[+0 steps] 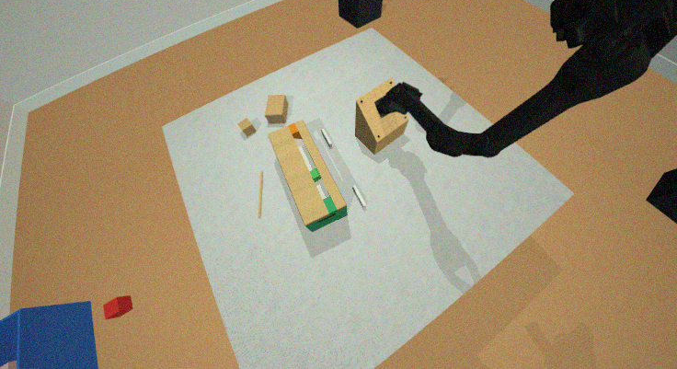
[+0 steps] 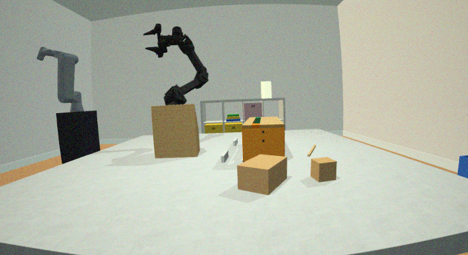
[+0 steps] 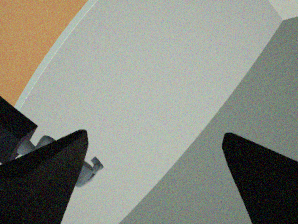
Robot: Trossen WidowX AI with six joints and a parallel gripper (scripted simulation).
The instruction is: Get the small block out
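The green block lies 58 cm ahead of my gripper tip, 49 cm below it and 26 cm to the right of it. Also, from my gripper tip: thin stick (79 cm ahead, 58 cm below, 37 cm to the right).
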